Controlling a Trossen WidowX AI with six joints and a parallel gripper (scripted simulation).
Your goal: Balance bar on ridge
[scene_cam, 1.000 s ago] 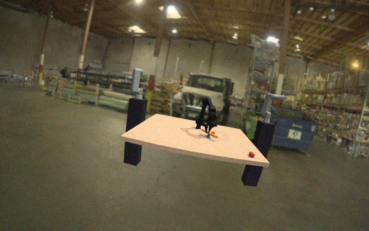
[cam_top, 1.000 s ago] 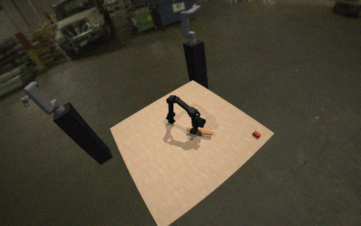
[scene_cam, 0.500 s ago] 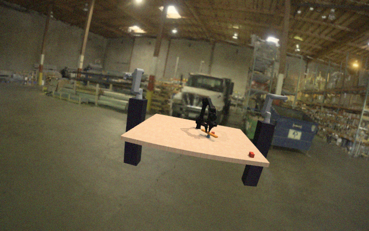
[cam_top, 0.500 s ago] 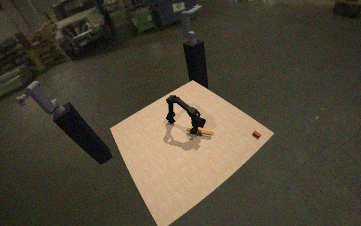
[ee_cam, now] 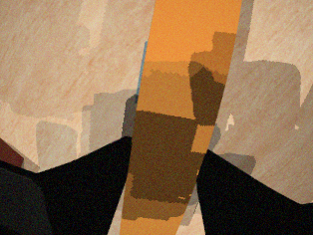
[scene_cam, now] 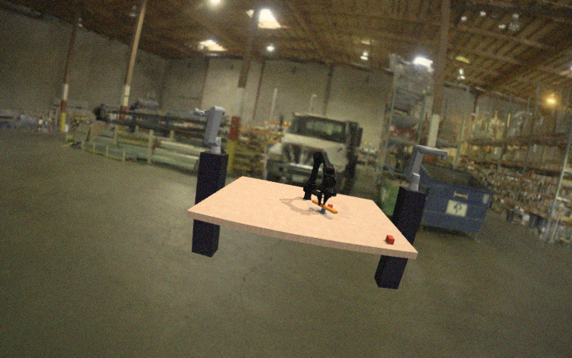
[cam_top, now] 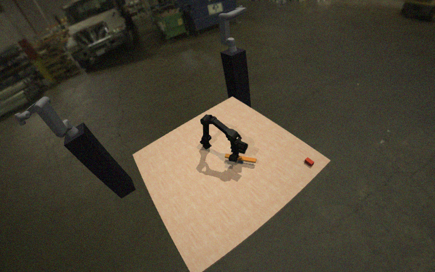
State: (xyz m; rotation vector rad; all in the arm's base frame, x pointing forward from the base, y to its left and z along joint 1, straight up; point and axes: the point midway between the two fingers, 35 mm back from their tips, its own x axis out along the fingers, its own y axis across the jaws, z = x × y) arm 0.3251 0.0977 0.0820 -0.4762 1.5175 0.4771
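The orange bar is 2 cm ahead of my gripper tip and 2 cm to the left of it. The rest, counted from my gripper tip: red block: 41 cm ahead, 40 cm to the left, 3 cm below; red cube: 14 cm behind, 8 cm to the left, 3 cm below.
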